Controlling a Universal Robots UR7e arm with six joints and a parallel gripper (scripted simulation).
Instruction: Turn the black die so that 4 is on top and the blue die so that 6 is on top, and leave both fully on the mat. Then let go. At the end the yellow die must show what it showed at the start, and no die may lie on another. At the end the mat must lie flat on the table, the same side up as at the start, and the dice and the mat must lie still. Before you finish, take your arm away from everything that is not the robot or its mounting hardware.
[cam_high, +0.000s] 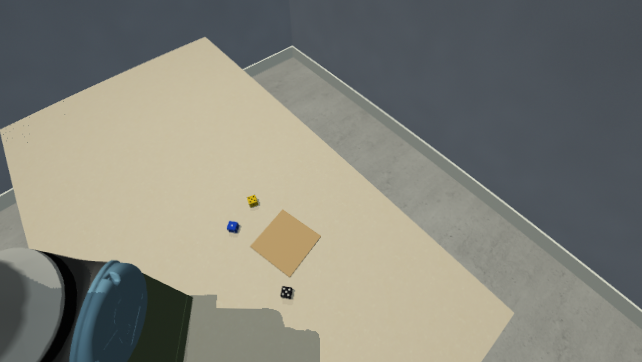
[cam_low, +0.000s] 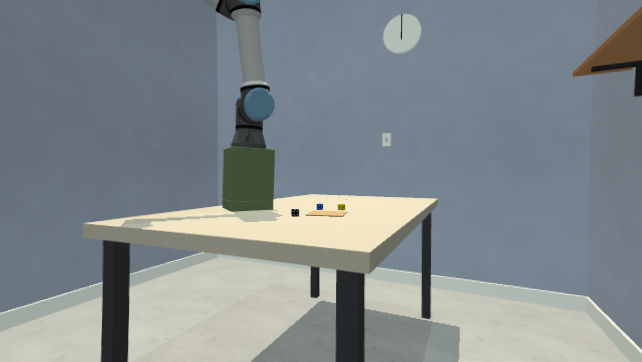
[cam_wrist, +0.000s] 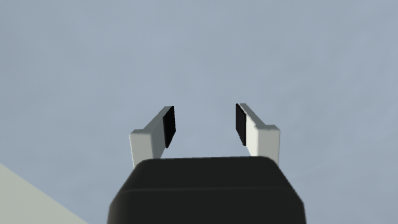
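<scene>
Right now the black die is 103 cm below my hand, 58 cm to the left of it and 36 cm ahead of it. Also, from my hand: tan mat 104 cm below, 70 cm to the left, 43 cm ahead; then blue die 103 cm below, 81 cm to the left, 33 cm ahead; then yellow die 103 cm below, 86 cm to the left, 41 cm ahead.
</scene>
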